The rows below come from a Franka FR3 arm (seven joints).
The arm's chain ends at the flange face. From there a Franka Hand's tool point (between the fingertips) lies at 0.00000 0.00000 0.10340 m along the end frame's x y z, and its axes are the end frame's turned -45 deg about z.
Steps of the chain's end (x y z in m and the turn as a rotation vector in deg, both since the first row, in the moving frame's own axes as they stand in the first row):
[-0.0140 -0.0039 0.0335 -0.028 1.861 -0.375]
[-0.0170 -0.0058 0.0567 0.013 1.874 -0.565]
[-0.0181 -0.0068 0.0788 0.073 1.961 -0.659]
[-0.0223 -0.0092 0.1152 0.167 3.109 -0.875]
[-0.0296 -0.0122 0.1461 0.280 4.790 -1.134]
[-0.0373 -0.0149 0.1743 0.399 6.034 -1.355]
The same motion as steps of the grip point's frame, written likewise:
[-0.0048 -0.0103 0.0334 -1.336 1.296 -0.375]
[-0.0055 -0.0138 0.0566 -1.316 1.334 -0.565]
[-0.0054 -0.0152 0.0787 -1.335 1.438 -0.659]
[-0.0051 -0.0186 0.1150 -2.080 2.316 -0.875]
[-0.0058 -0.0239 0.1457 -3.189 3.585 -1.134]
[-0.0076 -0.0298 0.1737 -3.985 4.549 -1.355]

